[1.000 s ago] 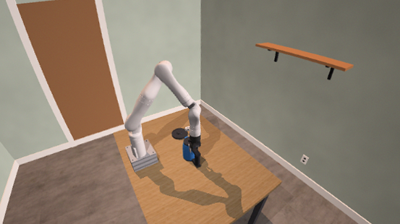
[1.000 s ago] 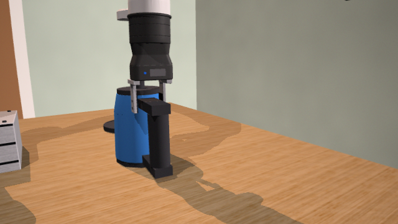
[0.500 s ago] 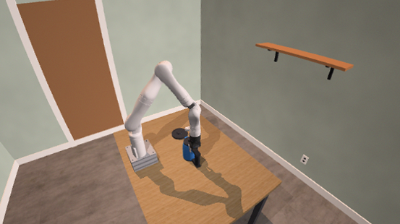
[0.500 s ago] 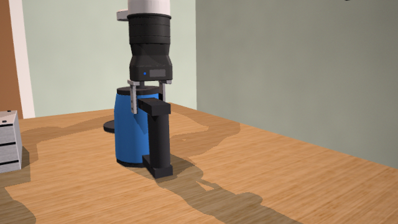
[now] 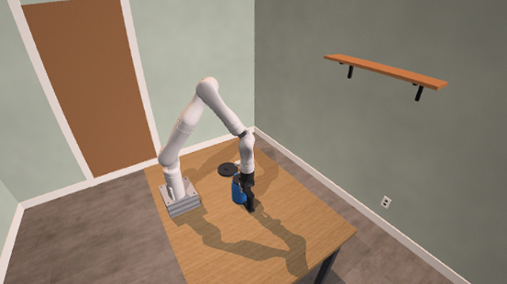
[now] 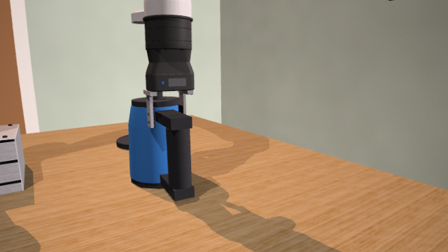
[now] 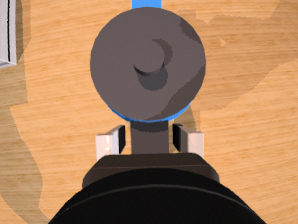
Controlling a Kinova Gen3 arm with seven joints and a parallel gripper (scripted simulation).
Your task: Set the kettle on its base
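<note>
My gripper is now 5 cm above the blue kettle, 3 cm to the right of it and 1 cm short of it. Also, from my hand: round black base: 34 cm to the left, 14 cm ahead, 13 cm below.
</note>
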